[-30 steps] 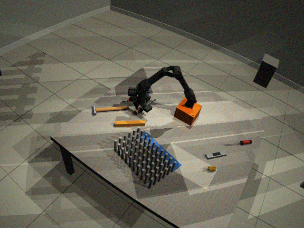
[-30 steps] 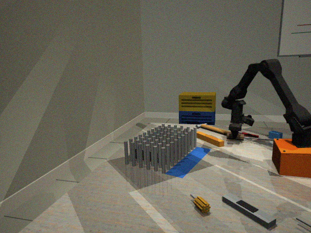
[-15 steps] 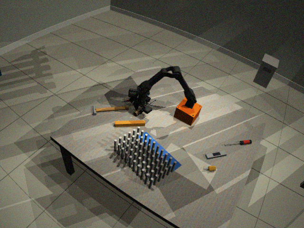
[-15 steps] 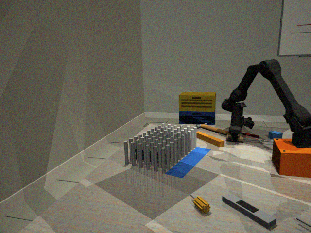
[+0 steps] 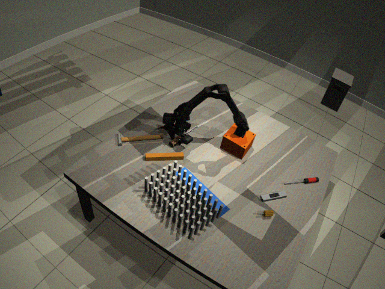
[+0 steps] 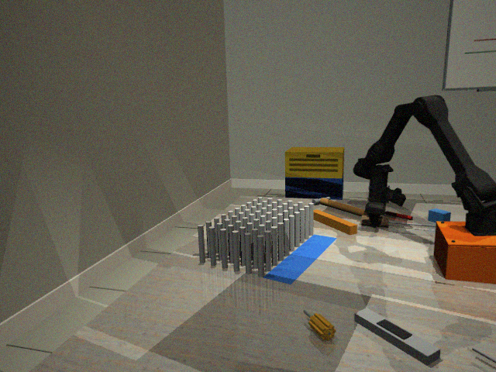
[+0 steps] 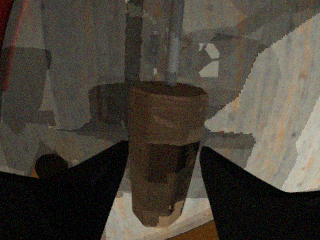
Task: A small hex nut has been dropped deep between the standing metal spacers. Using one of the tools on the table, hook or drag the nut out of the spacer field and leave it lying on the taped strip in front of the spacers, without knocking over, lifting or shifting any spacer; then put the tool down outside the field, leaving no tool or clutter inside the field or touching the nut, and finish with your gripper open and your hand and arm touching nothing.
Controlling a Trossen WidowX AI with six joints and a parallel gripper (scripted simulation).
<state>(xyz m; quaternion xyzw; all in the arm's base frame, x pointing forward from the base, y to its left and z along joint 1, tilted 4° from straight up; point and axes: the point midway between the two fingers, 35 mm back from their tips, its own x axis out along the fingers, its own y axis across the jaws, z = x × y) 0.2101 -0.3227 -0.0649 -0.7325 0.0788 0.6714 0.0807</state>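
My gripper tip is 100 mm past the wooden-handled tool, 20 mm to the right of it and 10 mm below it. Also, from my gripper tip: blue taped strip 290 mm to the left, 240 mm ahead; then orange bar 150 mm ahead, 10 mm above; then blue cube 230 mm behind, 70 mm to the right, 20 mm above.
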